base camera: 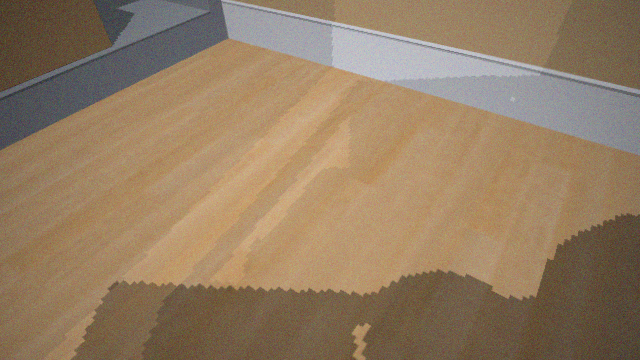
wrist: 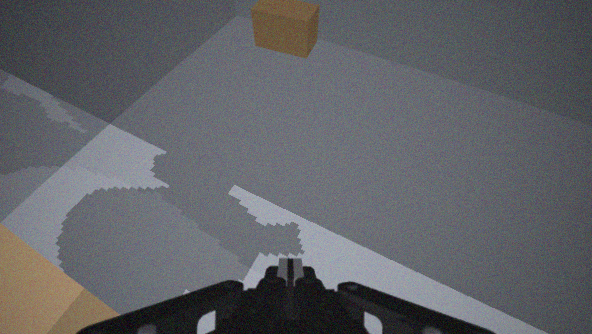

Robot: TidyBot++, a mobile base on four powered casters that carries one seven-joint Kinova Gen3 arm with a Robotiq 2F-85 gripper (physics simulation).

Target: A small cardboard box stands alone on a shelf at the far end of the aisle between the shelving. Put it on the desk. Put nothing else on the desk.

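Places are measured from the arm's base along level axes (x ahead, y left, z up), in centimetres.
Pixels of known places: gripper, between the fingertips: (wrist: 290, 274).
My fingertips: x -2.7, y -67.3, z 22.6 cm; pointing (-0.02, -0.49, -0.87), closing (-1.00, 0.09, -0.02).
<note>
Behind a point stands the place of what it marks.
A small cardboard box (wrist: 284, 29) {x -4.2, y -102.5, z 17.7 cm} stands upright on a grey shelf (wrist: 350, 115) {x -12.1, y -88.3, z 13.7 cm} at the top of the wrist view, near the shelf's back corner. My gripper (wrist: 290, 274) {x -2.7, y -67.3, z 22.7 cm} is shut with nothing between its fingertips, at the bottom middle of the wrist view. It is apart from the box, with a stretch of grey shelf surface between them in the picture. The box and the gripper do not show in the base camera view. The desk does not show in either view.
In the base camera view, a grey shelf edge (base camera: 430, 62) {x 70.6, y -13.8, z -33.7 cm} runs along the top right, and another grey shelving side (base camera: 100, 82) {x 69.4, y 47.7, z -36.5 cm} runs along the left. They meet at a corner above the wooden floor (base camera: 300, 200) {x 42.5, y 6.7, z -39.7 cm}. Large brown surfaces stand behind both. Dark shadows lie across the near floor.
</note>
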